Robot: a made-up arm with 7 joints. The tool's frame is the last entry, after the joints.
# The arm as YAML. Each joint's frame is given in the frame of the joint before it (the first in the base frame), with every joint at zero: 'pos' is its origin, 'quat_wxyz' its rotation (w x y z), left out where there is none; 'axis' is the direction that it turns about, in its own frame. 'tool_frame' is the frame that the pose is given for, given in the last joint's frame.
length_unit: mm
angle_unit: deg
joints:
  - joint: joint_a
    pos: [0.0, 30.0, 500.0]
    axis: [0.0, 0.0, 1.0]
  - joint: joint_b
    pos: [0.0, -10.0, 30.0]
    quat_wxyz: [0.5, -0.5, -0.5, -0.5]
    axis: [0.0, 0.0, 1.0]
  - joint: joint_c
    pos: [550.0, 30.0, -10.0]
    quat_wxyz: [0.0, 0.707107, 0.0, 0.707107]
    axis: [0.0, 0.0, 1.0]
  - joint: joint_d
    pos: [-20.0, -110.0, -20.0]
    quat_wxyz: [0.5, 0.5, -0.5, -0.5]
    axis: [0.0, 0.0, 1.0]
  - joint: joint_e
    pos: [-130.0, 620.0, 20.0]
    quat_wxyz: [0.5, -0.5, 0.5, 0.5]
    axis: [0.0, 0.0, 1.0]
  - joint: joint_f
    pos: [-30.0, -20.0, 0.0]
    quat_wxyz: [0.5, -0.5, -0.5, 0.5]
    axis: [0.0, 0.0, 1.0]
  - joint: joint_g
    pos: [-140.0, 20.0, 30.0]
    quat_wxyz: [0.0, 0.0, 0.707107, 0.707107]
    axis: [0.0, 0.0, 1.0]
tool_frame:
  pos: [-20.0, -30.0, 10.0]
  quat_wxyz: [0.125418, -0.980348, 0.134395, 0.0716]
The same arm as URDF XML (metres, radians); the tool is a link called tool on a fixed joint. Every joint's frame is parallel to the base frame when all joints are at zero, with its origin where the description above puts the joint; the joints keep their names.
<robot name="arm">
  <joint name="tool_joint" type="fixed">
    <parent link="link7"/>
    <child link="tool"/>
    <origin xyz="-0.0200 0.0300 -0.0100" rpy="0.2323 -0.1750 0.2520"/>
  </joint>
  <joint name="joint_g" type="continuous">
    <parent link="link6"/>
    <child link="link7"/>
    <origin xyz="0.1400 -0.0300 -0.0200" rpy="0.0000 0.0000 0.0000"/>
    <axis xyz="0 0 -1"/>
  </joint>
  <joint name="joint_f" type="continuous">
    <parent link="link5"/>
    <child link="link6"/>
    <origin xyz="0.0200 -0.0300 0.0000" rpy="0.0000 0.0000 0.0000"/>
    <axis xyz="0 -1 0"/>
  </joint>
  <joint name="joint_e" type="continuous">
    <parent link="link4"/>
    <child link="link5"/>
    <origin xyz="-0.1300 -0.0200 0.6200" rpy="0.0000 0.0000 0.0000"/>
    <axis xyz="0 0 1"/>
  </joint>
  <joint name="joint_d" type="continuous">
    <parent link="link3"/>
    <child link="link4"/>
    <origin xyz="0.1100 -0.0200 -0.0200" rpy="0.0000 0.0000 0.0000"/>
    <axis xyz="0 -1 0"/>
  </joint>
  <joint name="joint_c" type="continuous">
    <parent link="link2"/>
    <child link="link3"/>
    <origin xyz="0.0300 -0.0100 0.5500" rpy="0.0000 0.0000 0.0000"/>
    <axis xyz="0 0 1"/>
  </joint>
  <joint name="joint_b" type="continuous">
    <parent link="link1"/>
    <child link="link2"/>
    <origin xyz="0.0000 -0.0100 0.0300" rpy="0.0000 0.0000 0.0000"/>
    <axis xyz="0 1 0"/>
  </joint>
  <joint name="joint_a" type="continuous">
    <parent link="base_link"/>
    <child link="link1"/>
    <origin xyz="0.0000 0.0300 0.5000" rpy="0.0000 0.0000 0.0000"/>
    <axis xyz="0 0 1"/>
  </joint>
  <link name="base_link"/>
  <link name="link1"/>
  <link name="link2"/>
  <link name="link3"/>
  <link name="link4"/>
  <link name="link5"/>
  <link name="link6"/>
  <link name="link7"/>
  <link name="tool"/>
</robot>

